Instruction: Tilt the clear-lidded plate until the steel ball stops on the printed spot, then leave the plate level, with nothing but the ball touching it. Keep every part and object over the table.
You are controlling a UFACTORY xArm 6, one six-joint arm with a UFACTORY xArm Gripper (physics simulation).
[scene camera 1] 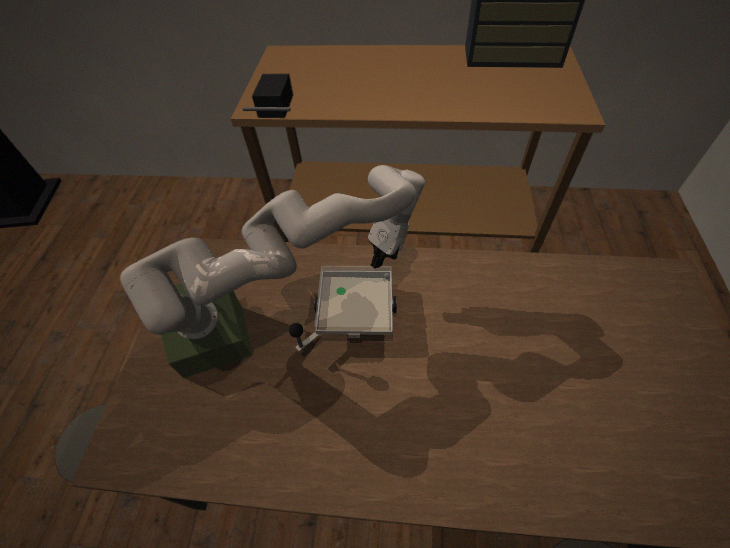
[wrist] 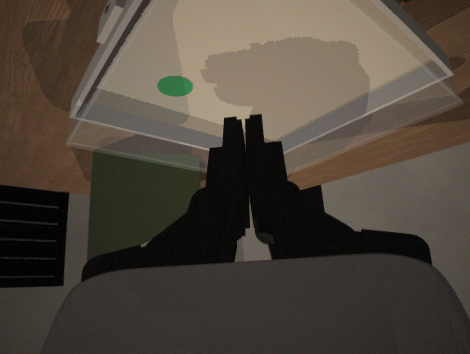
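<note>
The clear-lidded plate (scene camera 1: 377, 321) (wrist: 295, 20) is a shallow square tray with a pale floor. It looks roughly level; a slight tilt cannot be told. The green printed spot (scene camera 1: 340, 290) (wrist: 175, 86) is in its back left part in the scene view. The steel ball (scene camera 1: 386, 276) is small and grey in the back right corner; it does not show in the wrist view. My gripper (scene camera 1: 376, 264) (wrist: 246, 142) is shut and empty, fingers pointing down, near the plate's back edge towards the right in the scene view. No contact with the plate can be made out.
A lever with a black ball knob (scene camera 1: 296, 330) stands at the plate's front left corner. Dark side mounts (scene camera 1: 394, 304) flank the plate. The green arm base (scene camera 1: 206, 352) is to the left on the wooden table (scene camera 1: 560, 448). A second table (scene camera 1: 412, 88) stands behind.
</note>
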